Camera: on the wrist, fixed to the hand. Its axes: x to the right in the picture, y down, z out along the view.
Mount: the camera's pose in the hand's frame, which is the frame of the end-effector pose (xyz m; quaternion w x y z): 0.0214 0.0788 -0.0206 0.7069 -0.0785 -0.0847 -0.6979
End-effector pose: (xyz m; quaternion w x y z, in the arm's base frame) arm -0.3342 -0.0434 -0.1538 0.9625 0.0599 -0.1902 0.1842
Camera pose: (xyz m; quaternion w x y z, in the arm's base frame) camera -0.3384 0.0404 -0.1609 0.7975 0.1151 -0.1886 -0.5615
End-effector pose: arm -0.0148 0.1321 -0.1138 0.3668 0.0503 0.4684 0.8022
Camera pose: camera -0.0817 0.1080 -0.0688 0.8627 -0.2522 0.2722 0.3436
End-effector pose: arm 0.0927 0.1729 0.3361 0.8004 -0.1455 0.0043 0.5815
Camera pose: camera 0.0295 0.2101 0.2946 0.9605 -0.1194 -0.2119 -0.1349
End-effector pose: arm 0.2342 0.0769 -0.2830 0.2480 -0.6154 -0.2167 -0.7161
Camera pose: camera 0.2647 0.0006 -0.2645 0.3911 0.3639 0.5474 0.6441
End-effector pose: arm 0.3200 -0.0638 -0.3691 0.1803 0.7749 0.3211 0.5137
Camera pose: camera 0.3315 -0.1077 -0.2981 0.5740 0.3530 0.7122 0.1969
